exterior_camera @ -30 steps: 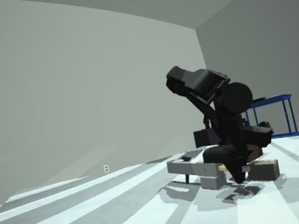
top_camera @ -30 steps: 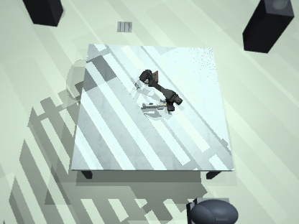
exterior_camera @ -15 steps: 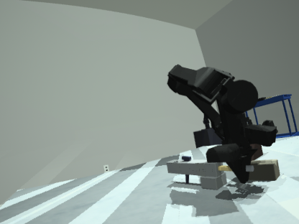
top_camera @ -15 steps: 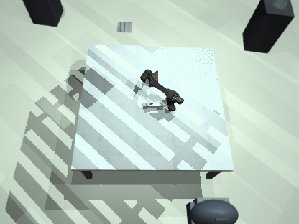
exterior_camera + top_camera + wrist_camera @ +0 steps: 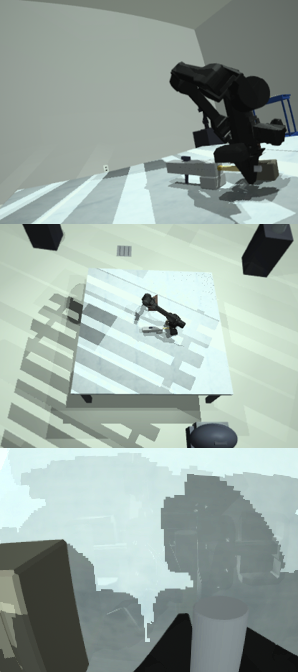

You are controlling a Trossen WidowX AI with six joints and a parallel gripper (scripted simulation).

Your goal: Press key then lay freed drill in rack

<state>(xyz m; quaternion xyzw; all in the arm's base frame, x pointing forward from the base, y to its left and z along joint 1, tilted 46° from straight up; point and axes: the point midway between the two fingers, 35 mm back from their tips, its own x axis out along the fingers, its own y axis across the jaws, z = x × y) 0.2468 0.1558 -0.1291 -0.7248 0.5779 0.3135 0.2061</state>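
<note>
Right now my gripper tip is 40 mm to the left of the drill, 30 mm below it and 10 mm short of it. Also, from my gripper tip: grey block 160 mm to the right, 40 mm ahead, 30 mm above; then thin dark pin 190 mm to the right, 40 mm ahead, 40 mm above.
</note>
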